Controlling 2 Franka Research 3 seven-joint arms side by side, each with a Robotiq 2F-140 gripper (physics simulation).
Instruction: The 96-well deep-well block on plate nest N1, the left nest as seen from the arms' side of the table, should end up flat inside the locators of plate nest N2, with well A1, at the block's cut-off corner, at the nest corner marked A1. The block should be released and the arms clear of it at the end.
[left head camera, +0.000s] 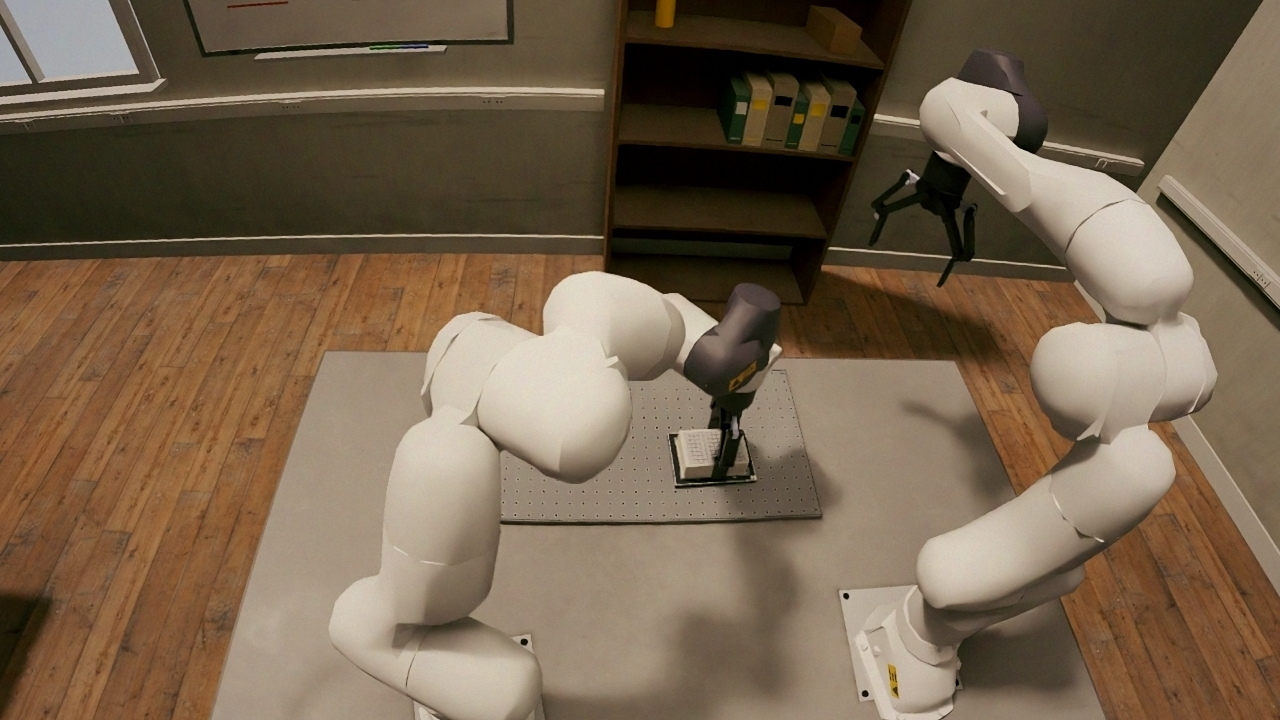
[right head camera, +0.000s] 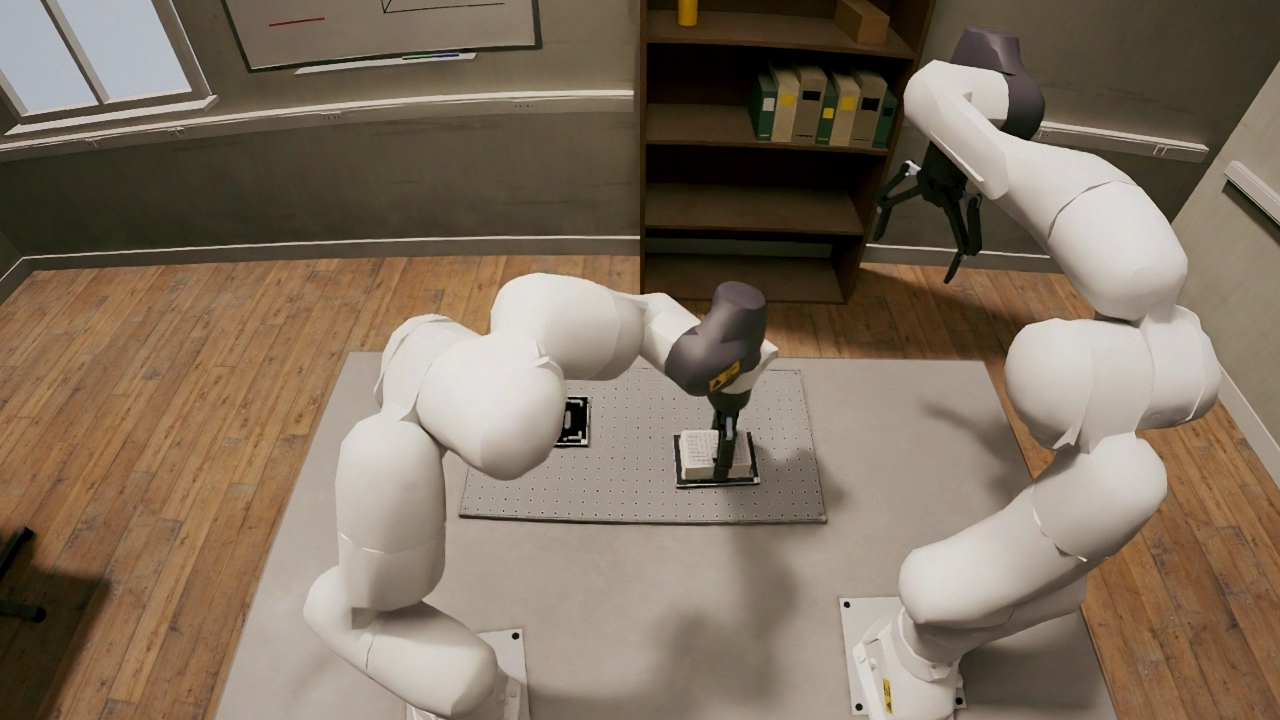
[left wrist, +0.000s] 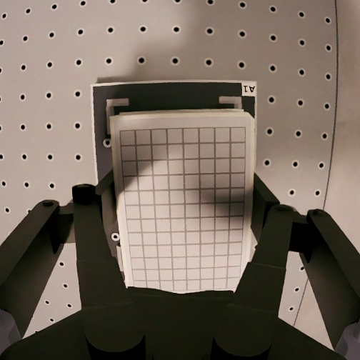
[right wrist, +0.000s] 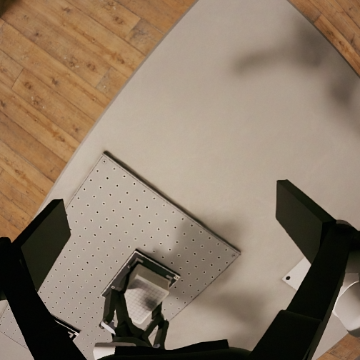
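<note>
The white deep-well block (left head camera: 696, 446) (right head camera: 700, 447) (left wrist: 182, 200) (right wrist: 145, 296) looks level over nest N2 (left head camera: 716, 483) (right head camera: 716, 484) (left wrist: 175, 92) (right wrist: 121, 274). In the left wrist view its cut-off corner is at top right, on the same side as the nest's A1 label (left wrist: 249, 88). More nest shows left of the block than right; a top locator (left wrist: 230, 100) lies beyond its edge. Whether it touches the nest is hidden. My left gripper (left head camera: 721, 447) (right head camera: 720, 447) (left wrist: 183, 186) is shut on its long sides. My right gripper (left head camera: 911, 261) (right head camera: 915, 257) (right wrist: 170, 209) is open and empty, high up and away.
Nest N1 (right head camera: 578, 420) partly shows beside my left arm, without a block on its visible part. Both nests stand on the perforated plate (left head camera: 581, 501) (right head camera: 626, 501) (right wrist: 125, 200). A bookshelf (left head camera: 617, 179) (right head camera: 646, 179) stands behind the table.
</note>
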